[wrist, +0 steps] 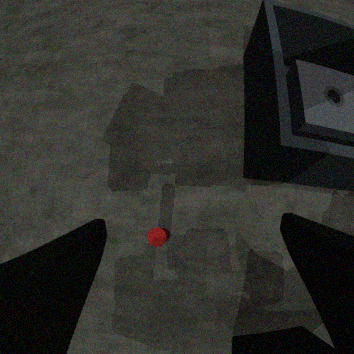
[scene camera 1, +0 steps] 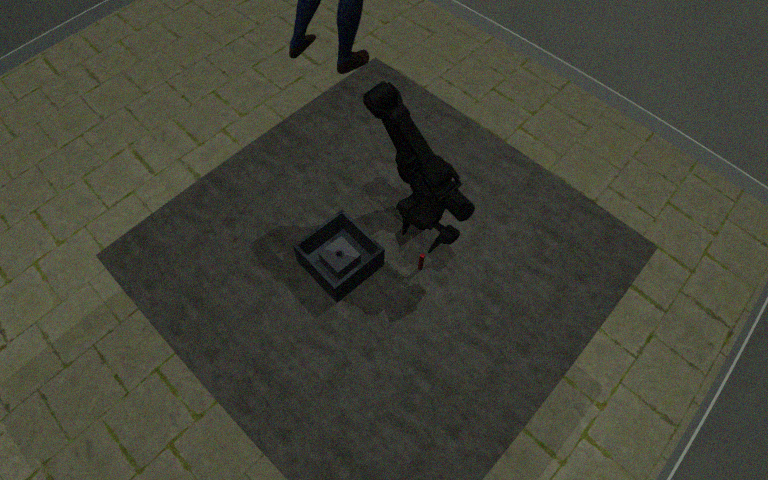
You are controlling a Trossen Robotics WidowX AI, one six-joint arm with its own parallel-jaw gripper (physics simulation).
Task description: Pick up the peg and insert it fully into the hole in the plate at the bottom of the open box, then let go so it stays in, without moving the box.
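Note:
The red peg stands upright on the dark mat; the wrist view looks down on its round top. My gripper is open and empty, with its fingers wide apart. In the wrist view the peg shows between the two fingers, nearer the left one. In the scene view the fingertips are above the mat, close to the peg. The open box stands apart from the peg. The plate lies at its bottom, with a dark round hole in its middle.
The dark square mat lies under the arm, peg and box. The box walls rise around the plate. The arm reaches in from the mat's far corner, where a person's legs stand. Shadows fall around the peg and box.

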